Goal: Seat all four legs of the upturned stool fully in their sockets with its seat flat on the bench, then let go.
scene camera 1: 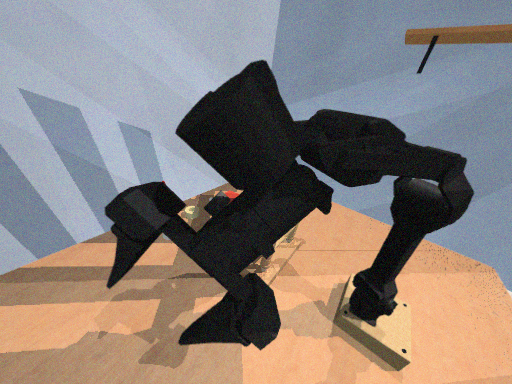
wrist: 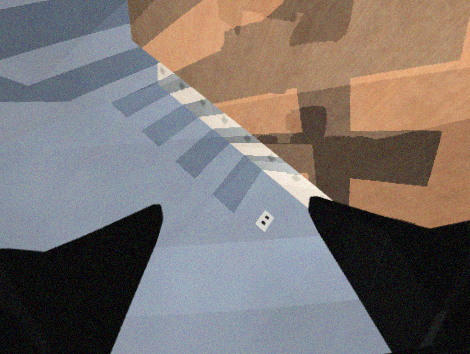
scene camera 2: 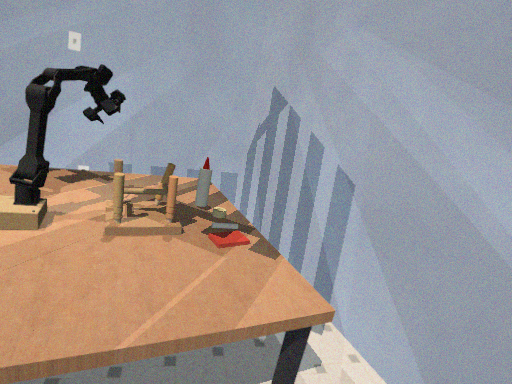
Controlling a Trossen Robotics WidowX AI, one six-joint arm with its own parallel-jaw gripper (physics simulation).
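Seen in the pictures: gripper, fingertip midpoint: [scene camera 1: 147,313] [wrist: 236,207] [scene camera 2: 111,117]; arm's base, link origin: [scene camera 1: 363,308] [scene camera 2: 26,202].
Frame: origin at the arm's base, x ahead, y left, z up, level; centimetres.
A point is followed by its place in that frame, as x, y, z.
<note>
The upturned stool stands on the bench [scene camera 2: 150,300] @(34.4, -52.1, -5.5), its wooden seat [scene camera 2: 145,229] @(37.5, -16.0, -3.3) down. Its front left leg [scene camera 2: 118,197] @(28.1, -13.6, 7.7) and front right leg [scene camera 2: 172,199] @(46.2, -14.2, 7.7) look upright. The back left leg [scene camera 2: 118,165] @(28.6, 4.2, 14.2) shows its top; its foot is hidden. The back right leg [scene camera 2: 168,175] @(47.8, 3.7, 11.6) leans outward to the right. A crossbar [scene camera 2: 142,191] @(37.0, -4.3, 6.9) runs between legs. Whether each foot is fully down in its socket is too small to tell. In scene camera 1 the arm hides most of the stool. My gripper [scene camera 1: 145,315] @(26.2, 40.2, 27.7) [scene camera 2: 111,117] @(26.2, 40.2, 27.7) [wrist: 236,207] @(26.2, 40.2, 27.7) is open and empty, high above the bench, up and left of the stool in scene camera 2.
Right of the stool in scene camera 2 are a pale bottle with a red tip [scene camera 2: 203,189] @(66.8, 12.4, 3.4), a greenish ring [scene camera 2: 219,213] @(71.1, -1.4, -3.1), a grey cylinder [scene camera 2: 225,226] @(69.8, -12.8, -4.2) and a red block [scene camera 2: 229,239] @(66.6, -24.9, -3.8), near the bench edge. The arm's base block [scene camera 1: 372,345] @(-4.0, 5.8, -3.2) [scene camera 2: 20,220] @(0.2, -10.3, -2.2) is at the left there.
</note>
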